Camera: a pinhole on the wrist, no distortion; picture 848 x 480 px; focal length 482.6 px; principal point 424.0 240.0 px. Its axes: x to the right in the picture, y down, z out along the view. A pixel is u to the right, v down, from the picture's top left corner.
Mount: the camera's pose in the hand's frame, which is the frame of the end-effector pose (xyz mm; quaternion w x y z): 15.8 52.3 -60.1 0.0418 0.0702 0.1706 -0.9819
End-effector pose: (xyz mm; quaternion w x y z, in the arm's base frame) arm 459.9 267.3 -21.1 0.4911 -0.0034 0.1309 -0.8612
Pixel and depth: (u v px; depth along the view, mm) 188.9 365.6 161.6
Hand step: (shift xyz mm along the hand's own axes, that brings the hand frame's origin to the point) 78.0 -37.7 88.6
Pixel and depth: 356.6 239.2 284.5
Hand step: 19.8 -41.9 211.2
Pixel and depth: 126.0 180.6 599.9
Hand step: 299.3 -61.4 579.6
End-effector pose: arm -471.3 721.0 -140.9 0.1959 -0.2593 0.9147 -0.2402
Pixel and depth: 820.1 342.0 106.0
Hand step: -80.8 -9.9 18.1
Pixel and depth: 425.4 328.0 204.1
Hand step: -6.1 -52.2 117.8
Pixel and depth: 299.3 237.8 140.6
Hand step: 34.2 7.1 76.7
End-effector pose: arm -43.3 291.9 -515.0 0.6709 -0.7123 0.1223 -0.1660
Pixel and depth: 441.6 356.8 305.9
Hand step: -25.2 -122.1 198.9
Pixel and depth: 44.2 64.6 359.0
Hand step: 236.3 68.8 360.4
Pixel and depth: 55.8 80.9 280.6
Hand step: 182.5 55.9 264.4
